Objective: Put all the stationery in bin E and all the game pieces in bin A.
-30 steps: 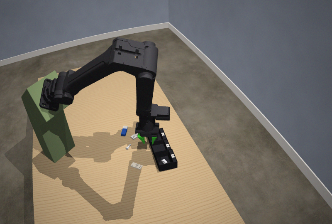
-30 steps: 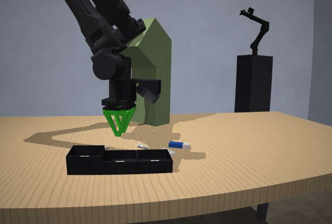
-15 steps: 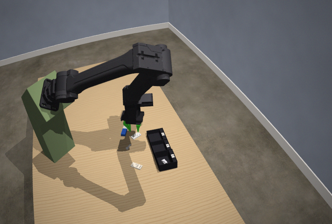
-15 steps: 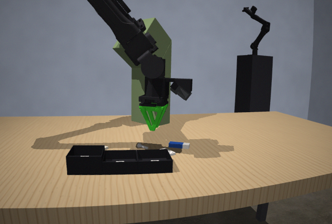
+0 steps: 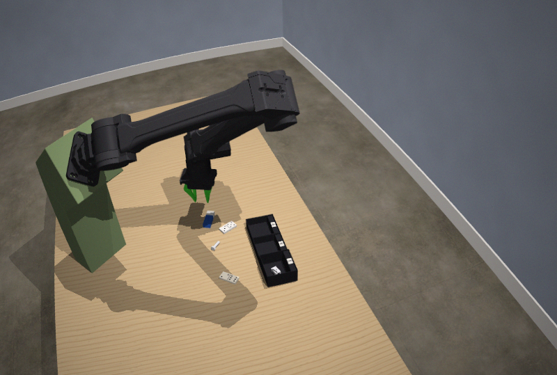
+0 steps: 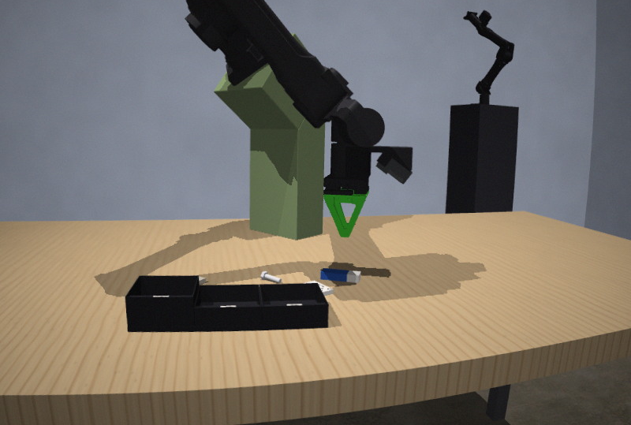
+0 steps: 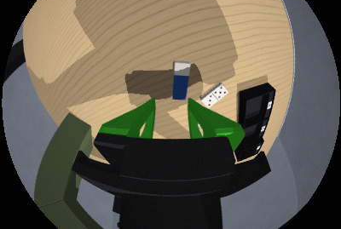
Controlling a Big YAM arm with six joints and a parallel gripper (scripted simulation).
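Now: hand 8 cm above the blue-and-white eraser, 1 cm to the left of it and 1 cm short of it. Also, from my hand: grey bolt: 13 cm to the right, 8 cm below, 1 cm behind; white domino: 26 cm to the right, 8 cm below, 2 cm behind; joined black bins: 21 cm to the right, 13 cm ahead, 6 cm below.
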